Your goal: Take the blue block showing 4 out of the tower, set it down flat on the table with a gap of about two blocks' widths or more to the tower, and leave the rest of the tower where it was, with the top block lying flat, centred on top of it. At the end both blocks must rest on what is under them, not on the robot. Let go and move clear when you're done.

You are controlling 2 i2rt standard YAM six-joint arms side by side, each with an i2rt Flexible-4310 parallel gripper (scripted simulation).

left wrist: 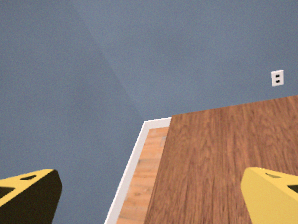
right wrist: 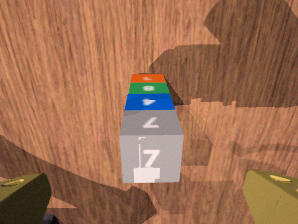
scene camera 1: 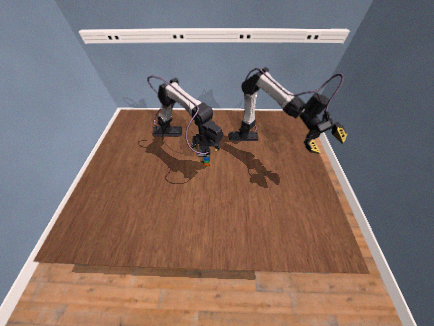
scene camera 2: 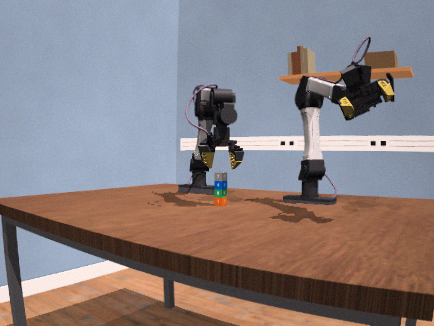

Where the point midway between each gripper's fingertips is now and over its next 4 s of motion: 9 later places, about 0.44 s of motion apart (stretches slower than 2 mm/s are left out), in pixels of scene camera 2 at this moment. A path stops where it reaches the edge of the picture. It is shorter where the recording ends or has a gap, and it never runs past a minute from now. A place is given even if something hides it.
My left gripper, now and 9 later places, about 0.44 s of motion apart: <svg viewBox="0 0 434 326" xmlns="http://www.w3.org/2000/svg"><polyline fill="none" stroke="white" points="369,100 334,116 273,141 228,162 217,173 220,176 223,183 220,186 221,183 234,183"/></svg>
My right gripper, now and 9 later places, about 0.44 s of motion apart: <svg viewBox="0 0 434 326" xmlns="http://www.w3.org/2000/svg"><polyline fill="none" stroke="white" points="221,168 221,169 220,177 220,177 221,170 217,169 206,167 194,166 182,166 173,166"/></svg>
